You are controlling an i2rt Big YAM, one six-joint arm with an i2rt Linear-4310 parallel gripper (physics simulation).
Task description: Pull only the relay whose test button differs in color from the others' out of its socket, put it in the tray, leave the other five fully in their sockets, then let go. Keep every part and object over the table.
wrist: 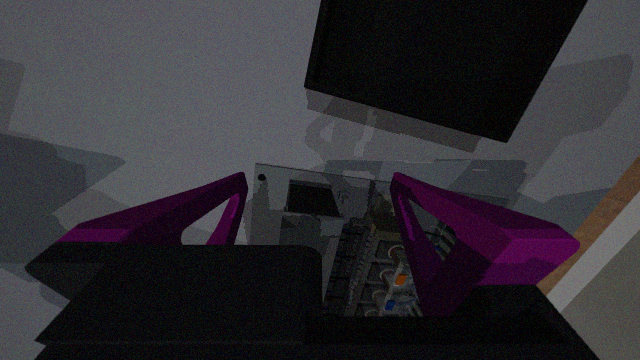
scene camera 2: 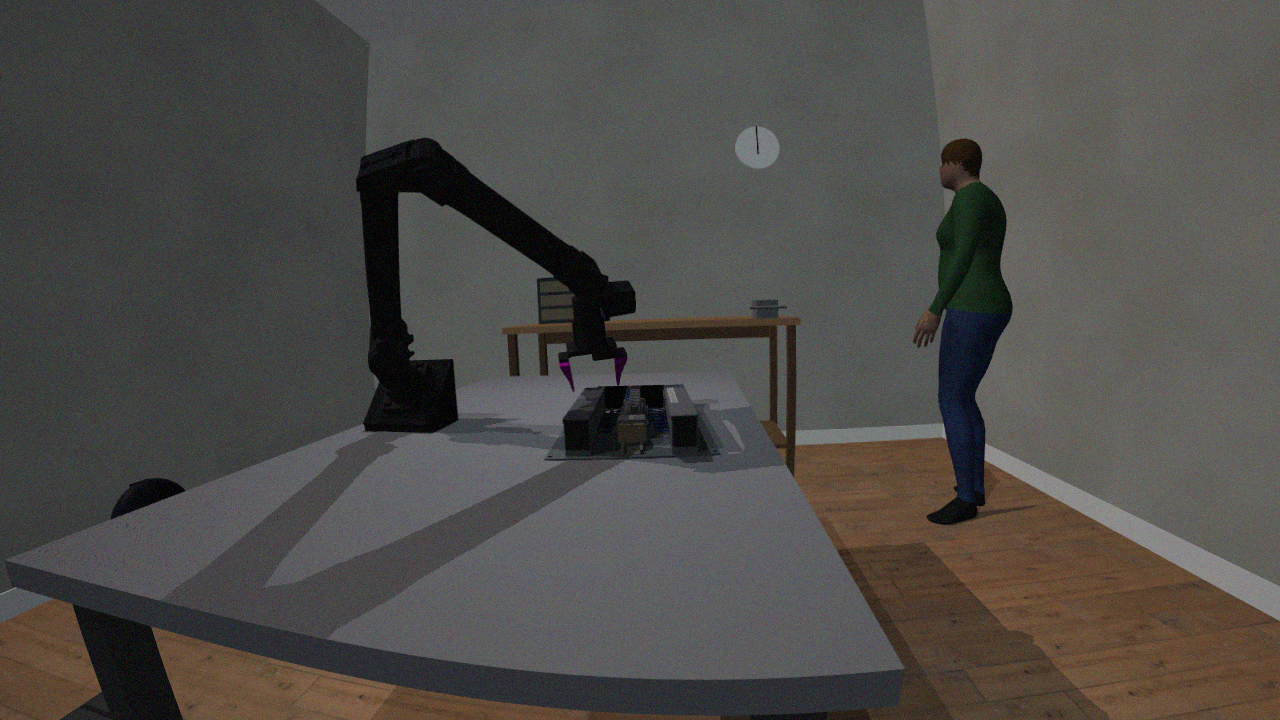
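Seen in the pictures: gripper, fingertip midpoint: [wrist: 319, 180] [scene camera 2: 595, 387]; arm's base, origin of the base link: [scene camera 2: 407, 389].
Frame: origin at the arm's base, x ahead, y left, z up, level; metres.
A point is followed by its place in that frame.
The relay with the orange test button [wrist: 401, 279] {x 0.476, y 0.036, z -0.010 m} sits in the socket row, beside the right-hand finger in the wrist view. A relay with a blue button [wrist: 390, 305] {x 0.477, y 0.008, z -0.010 m} sits next to it, lower in that view. The other relays are hidden or too dark to tell apart. My gripper [scene camera 2: 595, 386] {x 0.398, y 0.100, z -0.021 m} [wrist: 319, 180] {x 0.398, y 0.100, z -0.021 m} is open and empty, pointing down above the panel, with its fingers offset toward the duct on the arm-base side. The black tray [wrist: 430, 60] {x 0.472, y 0.197, z -0.076 m} lies beyond the panel at the top of the wrist view and looks empty; I cannot make it out clearly in the scene view.
Wiring ducts [scene camera 2: 583, 420] {x 0.424, y -0.223, z -0.020 m} [scene camera 2: 682, 420] {x 0.574, y -0.216, z -0.025 m} stand raised on both sides of the relay row on the panel. A beige end block [scene camera 2: 631, 429] {x 0.493, y -0.174, z -0.047 m} closes the row's near end in the scene view. The grey table [scene camera 2: 537, 573] {x 0.436, y -0.571, z -0.080 m} carries the panel; its edge runs along the right. A person [scene camera 2: 971, 268] stands beyond it.
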